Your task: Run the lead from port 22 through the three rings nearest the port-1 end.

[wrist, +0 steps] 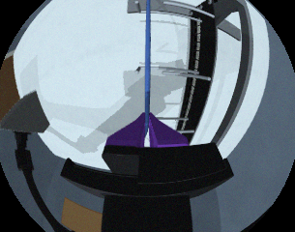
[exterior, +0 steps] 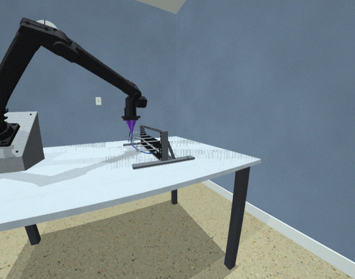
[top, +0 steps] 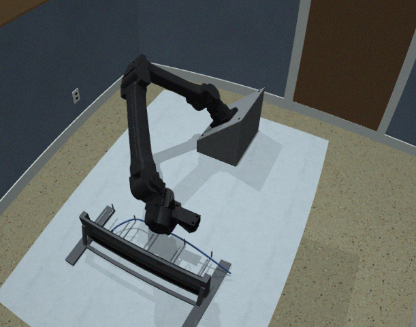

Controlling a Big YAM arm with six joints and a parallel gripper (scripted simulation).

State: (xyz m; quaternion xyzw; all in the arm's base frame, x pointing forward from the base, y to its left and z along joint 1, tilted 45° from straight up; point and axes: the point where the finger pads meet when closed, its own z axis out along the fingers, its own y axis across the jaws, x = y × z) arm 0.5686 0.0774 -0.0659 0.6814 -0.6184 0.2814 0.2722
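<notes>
Now: the dark rack 110 mm ahead of my hand, 40 mm to the right of it and 50 mm below it.
</notes>
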